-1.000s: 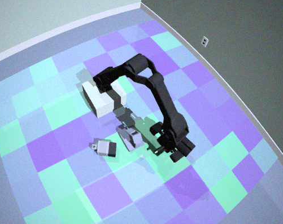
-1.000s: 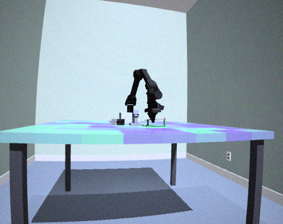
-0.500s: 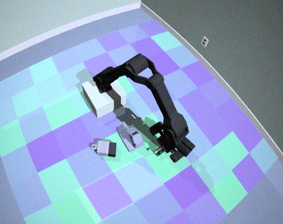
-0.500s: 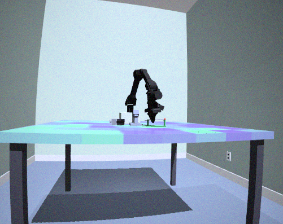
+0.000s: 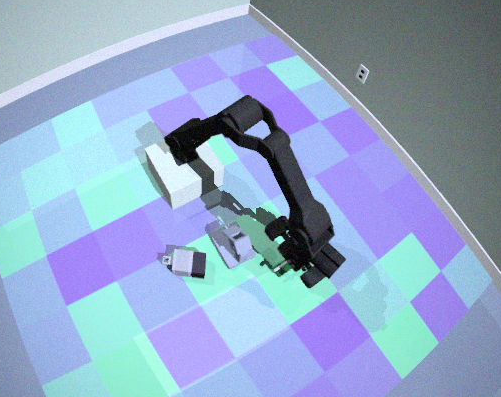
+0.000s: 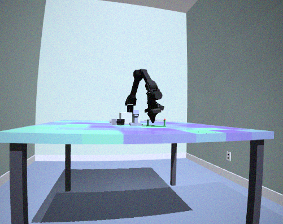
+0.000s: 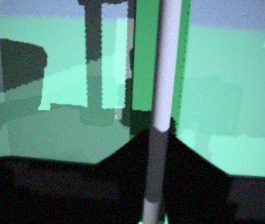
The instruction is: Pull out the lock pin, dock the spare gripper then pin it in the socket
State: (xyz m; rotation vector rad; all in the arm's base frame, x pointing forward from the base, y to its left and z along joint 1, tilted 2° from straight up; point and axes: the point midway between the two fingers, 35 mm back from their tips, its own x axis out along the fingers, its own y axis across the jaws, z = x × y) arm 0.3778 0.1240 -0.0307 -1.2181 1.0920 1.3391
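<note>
My gripper tip is 2 cm to the right of the green rack. Also, from my gripper tip: spare gripper: 12 cm behind, 25 cm to the right; grey mount: 10 cm behind, 11 cm to the right, 3 cm above.
</note>
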